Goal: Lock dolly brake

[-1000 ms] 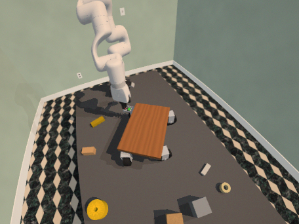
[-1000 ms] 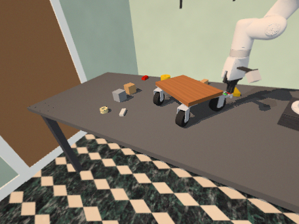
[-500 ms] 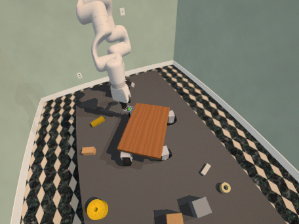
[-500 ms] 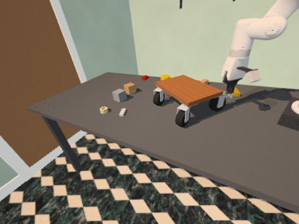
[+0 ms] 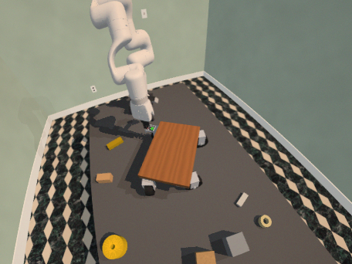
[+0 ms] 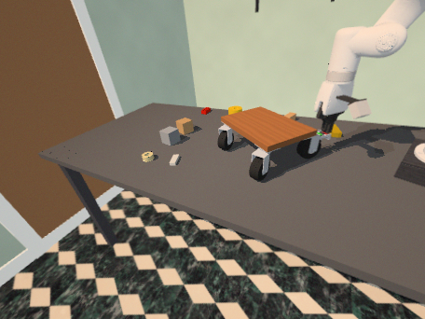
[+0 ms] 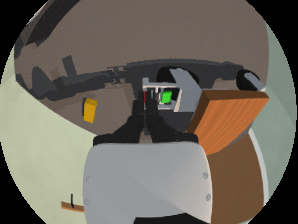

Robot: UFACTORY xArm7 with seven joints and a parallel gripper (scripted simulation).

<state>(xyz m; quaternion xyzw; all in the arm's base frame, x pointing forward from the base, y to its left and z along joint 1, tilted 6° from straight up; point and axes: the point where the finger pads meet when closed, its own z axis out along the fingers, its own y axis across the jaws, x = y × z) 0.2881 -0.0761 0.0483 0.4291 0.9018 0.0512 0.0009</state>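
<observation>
Right now the brake pedal is 1 cm ahead of my hand, 1 cm to the left of it and 3 cm below it. Also, from my hand: white block (53 cm ahead, 19 cm to the left, 10 cm below); tan cube (62 cm ahead, 8 cm to the right, 8 cm below); yellow block (6 cm behind, 19 cm to the right, 10 cm below).
</observation>
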